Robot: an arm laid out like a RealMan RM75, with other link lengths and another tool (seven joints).
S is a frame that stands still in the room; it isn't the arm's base.
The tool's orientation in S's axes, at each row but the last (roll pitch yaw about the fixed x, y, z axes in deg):
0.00 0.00 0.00
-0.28 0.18 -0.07
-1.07 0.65 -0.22
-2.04 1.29 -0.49
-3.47 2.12 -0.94
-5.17 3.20 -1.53
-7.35 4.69 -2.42
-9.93 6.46 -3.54
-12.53 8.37 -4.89
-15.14 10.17 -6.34
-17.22 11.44 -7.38
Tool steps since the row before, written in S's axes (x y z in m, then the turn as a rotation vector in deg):
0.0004 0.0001 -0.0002 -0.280 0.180 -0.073
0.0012 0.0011 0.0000 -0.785 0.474 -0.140
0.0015 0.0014 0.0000 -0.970 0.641 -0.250
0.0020 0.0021 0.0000 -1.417 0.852 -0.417
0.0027 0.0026 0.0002 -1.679 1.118 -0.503
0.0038 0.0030 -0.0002 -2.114 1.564 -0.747
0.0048 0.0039 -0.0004 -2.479 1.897 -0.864
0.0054 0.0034 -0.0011 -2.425 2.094 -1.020
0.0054 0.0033 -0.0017 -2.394 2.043 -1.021
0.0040 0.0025 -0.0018 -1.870 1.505 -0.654
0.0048 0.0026 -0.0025 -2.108 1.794 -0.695
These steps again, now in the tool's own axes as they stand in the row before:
0.0004 0.0001 -0.0002 -0.280 0.180 -0.073
0.0012 0.0011 0.0000 -0.785 0.474 -0.140
0.0015 0.0014 0.0000 -0.970 0.642 -0.249
0.0020 0.0021 0.0001 -1.414 0.855 -0.419
0.0026 0.0026 0.0005 -1.677 1.123 -0.498
0.0037 0.0031 0.0003 -2.110 1.579 -0.727
0.0046 0.0041 0.0005 -2.478 1.913 -0.832
0.0053 0.0038 0.0001 -2.419 2.135 -0.946
0.0053 0.0039 -0.0001 -2.384 2.088 -0.952
0.0040 0.0031 -0.0003 -1.877 1.506 -0.630
0.0048 0.0035 -0.0006 -2.137 1.779 -0.644

